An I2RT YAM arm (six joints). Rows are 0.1 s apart.
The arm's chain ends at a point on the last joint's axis. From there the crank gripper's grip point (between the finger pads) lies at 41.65 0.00 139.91 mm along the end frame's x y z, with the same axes.
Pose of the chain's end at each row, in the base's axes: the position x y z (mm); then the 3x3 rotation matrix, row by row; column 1 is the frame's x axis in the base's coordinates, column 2 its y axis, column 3 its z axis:
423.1 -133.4 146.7; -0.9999 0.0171 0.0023; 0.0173 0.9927 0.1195; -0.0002 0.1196 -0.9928
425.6 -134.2 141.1; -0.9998 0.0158 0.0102; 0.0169 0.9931 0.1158; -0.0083 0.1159 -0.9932
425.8 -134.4 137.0; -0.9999 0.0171 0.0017; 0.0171 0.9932 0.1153; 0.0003 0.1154 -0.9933
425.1 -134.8 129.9; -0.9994 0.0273 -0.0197; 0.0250 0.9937 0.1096; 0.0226 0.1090 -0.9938
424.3 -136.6 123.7; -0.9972 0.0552 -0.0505; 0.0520 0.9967 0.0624; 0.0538 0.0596 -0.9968
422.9 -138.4 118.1; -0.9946 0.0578 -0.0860; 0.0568 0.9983 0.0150; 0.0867 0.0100 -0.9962
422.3 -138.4 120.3; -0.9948 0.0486 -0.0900; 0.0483 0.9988 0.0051; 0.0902 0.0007 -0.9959
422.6 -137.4 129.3; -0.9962 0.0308 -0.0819; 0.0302 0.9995 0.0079; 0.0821 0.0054 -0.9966
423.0 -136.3 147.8; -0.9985 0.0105 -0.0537; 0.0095 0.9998 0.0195; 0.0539 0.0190 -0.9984
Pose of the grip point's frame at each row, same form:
381.8 -116.0 7.8; -0.9999 0.0171 0.0023; 0.0173 0.9927 0.1195; -0.0002 0.1196 -0.9928
385.4 -117.3 1.8; -0.9998 0.0158 0.0102; 0.0169 0.9931 0.1158; -0.0083 0.1159 -0.9932
384.4 -117.6 -2.0; -0.9999 0.0171 0.0017; 0.0171 0.9932 0.1153; 0.0003 0.1154 -0.9933
380.7 -118.4 -8.2; -0.9994 0.0273 -0.0197; 0.0250 0.9937 0.1096; 0.0226 0.1090 -0.9938
375.7 -125.7 -13.5; -0.9972 0.0552 -0.0505; 0.0520 0.9967 0.0624; 0.0538 0.0596 -0.9968
369.4 -133.9 -17.7; -0.9946 0.0578 -0.0860; 0.0568 0.9983 0.0150; 0.0867 0.0100 -0.9962
368.3 -135.7 -15.3; -0.9948 0.0486 -0.0900; 0.0483 0.9988 0.0051; 0.0902 0.0007 -0.9959
369.6 -135.0 -6.7; -0.9962 0.0308 -0.0819; 0.0302 0.9995 0.0079; 0.0821 0.0054 -0.9966
373.9 -133.2 10.4; -0.9985 0.0105 -0.0537; 0.0095 0.9998 0.0195; 0.0539 0.0190 -0.9984

